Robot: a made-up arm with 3 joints. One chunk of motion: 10 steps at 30 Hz.
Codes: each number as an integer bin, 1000 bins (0 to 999) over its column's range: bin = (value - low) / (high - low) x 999, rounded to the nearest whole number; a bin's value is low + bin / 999 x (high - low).
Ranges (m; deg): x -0.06..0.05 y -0.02..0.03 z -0.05..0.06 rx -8..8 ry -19..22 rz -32..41
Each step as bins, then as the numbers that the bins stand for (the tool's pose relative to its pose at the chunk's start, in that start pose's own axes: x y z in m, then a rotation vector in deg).
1 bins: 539 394 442 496 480 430
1 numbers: -0.0007 -0.0003 -0.0013 -0.06 0.70 -0.58
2 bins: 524 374 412 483 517 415
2 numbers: -0.0023 -0.0013 -0.0046 -0.26 2.22 -1.67
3 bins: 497 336 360 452 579 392
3 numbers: -0.0053 -0.0032 -0.0104 -0.76 4.76 -3.36
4 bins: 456 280 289 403 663 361
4 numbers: -0.0098 -0.0060 -0.0182 -1.55 8.21 -5.62
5 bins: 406 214 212 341 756 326
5 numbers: -0.0153 -0.0093 -0.0267 -2.54 12.03 -8.18
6 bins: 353 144 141 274 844 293
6 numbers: -0.0211 -0.0128 -0.0345 -3.61 15.64 -10.59
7 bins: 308 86 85 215 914 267
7 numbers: -0.0261 -0.0157 -0.0406 -4.56 18.51 -12.49
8 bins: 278 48 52 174 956 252
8 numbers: -0.0294 -0.0176 -0.0443 -5.21 20.24 -13.59
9 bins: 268 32 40 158 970 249
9 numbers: -0.0305 -0.0184 -0.0456 -5.47 20.81 -13.80
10 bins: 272 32 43 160 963 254
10 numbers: -0.0301 -0.0184 -0.0453 -5.44 20.52 -13.44
